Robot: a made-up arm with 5 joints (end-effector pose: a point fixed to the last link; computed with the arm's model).
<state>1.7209 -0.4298 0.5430 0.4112 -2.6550</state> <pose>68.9 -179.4 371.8 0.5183 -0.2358 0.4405 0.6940</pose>
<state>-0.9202 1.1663 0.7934 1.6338 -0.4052</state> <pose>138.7 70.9 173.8 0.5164 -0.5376 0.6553 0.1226</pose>
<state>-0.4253 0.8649 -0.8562 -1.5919 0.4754</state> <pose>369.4 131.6 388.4 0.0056 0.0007 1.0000 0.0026</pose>
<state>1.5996 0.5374 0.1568 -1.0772 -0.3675</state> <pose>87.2 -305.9 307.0 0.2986 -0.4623 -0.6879 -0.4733</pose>
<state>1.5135 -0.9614 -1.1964 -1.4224 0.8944</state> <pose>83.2 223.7 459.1 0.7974 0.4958 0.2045 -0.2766</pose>
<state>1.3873 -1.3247 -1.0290 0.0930 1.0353</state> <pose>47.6 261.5 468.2 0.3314 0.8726 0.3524 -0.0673</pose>
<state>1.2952 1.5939 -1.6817 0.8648 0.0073</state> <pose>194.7 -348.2 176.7 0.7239 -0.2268 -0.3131 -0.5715</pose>
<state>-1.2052 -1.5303 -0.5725 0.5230 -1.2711</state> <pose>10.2 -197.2 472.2 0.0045 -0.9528 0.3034 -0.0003</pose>
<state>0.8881 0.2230 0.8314 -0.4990 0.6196</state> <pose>235.1 -169.3 249.4 0.8629 -0.3240 -0.3624 -0.1380</pose>
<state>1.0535 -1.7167 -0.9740 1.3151 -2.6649</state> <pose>-32.1 226.5 380.5 0.0300 -0.7344 0.6716 0.0927</pose>
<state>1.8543 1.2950 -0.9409 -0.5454 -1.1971</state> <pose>-10.5 -366.4 222.3 0.0132 -0.2311 -0.7360 -0.6362</pose>
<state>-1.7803 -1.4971 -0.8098 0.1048 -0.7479</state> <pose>142.1 -264.3 448.4 0.2736 -0.9130 0.2649 0.1466</pose>
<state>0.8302 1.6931 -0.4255 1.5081 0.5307</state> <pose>206.9 -119.3 36.9 0.8115 0.3457 0.4490 -0.1427</pose>
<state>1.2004 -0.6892 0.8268 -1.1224 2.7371</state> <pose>139.0 -109.7 437.8 0.2125 -0.8913 0.3494 0.1956</pose>
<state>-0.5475 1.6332 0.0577 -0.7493 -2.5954</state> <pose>265.4 112.2 11.2 0.4746 0.3093 0.0077 -0.8240</pose>
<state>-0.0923 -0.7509 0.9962 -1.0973 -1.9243</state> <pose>204.8 15.6 413.6 0.2073 0.8038 -0.4798 -0.2841</pose>
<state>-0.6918 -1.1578 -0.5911 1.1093 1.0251</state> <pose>18.4 -53.6 520.9 0.3016 -0.1267 -0.8845 0.3325</pose>
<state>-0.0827 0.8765 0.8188 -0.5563 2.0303</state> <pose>277.5 20.5 128.9 0.5011 -0.1742 -0.1247 0.8385</pose>
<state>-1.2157 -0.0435 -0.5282 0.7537 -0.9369</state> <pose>165.8 216.0 479.2 0.7634 0.5705 -0.2899 0.0882</pose>
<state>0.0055 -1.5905 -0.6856 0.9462 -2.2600</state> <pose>-127.9 6.2 446.3 0.0483 0.9068 -0.4041 -0.1100</pose>
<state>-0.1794 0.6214 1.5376 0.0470 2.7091</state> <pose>131.6 12.4 190.8 0.1428 0.2954 0.1013 0.9392</pose>
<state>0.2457 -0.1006 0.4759 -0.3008 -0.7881</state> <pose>321.7 -52.7 364.5 0.6282 0.1981 -0.6508 -0.3776</pose>
